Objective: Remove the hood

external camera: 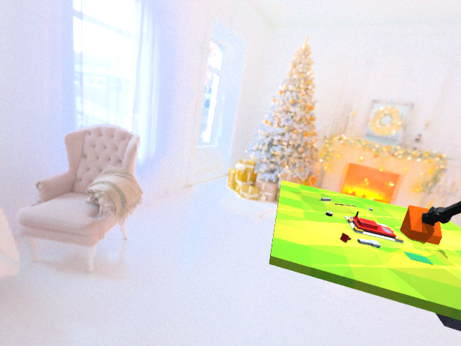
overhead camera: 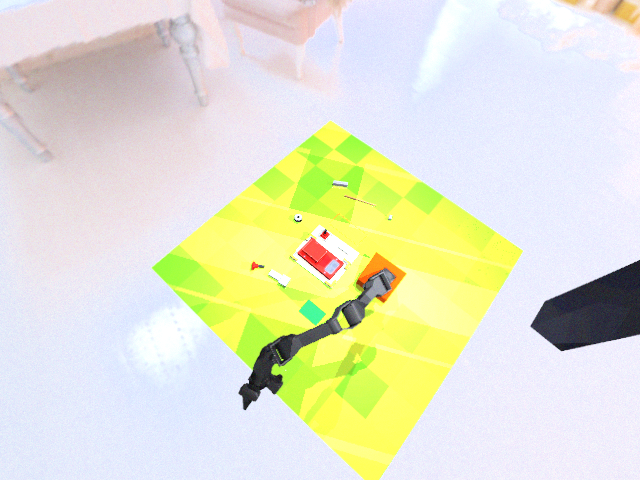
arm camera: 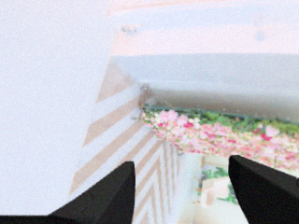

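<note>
Now: the red hood 280 mm ahead of my gripper tip, 640 mm to the right of it and 160 mm below it. From my gripper tip the other things lie so: thin rod (320 mm ahead, 1030 mm to the right, 200 mm below).
</note>
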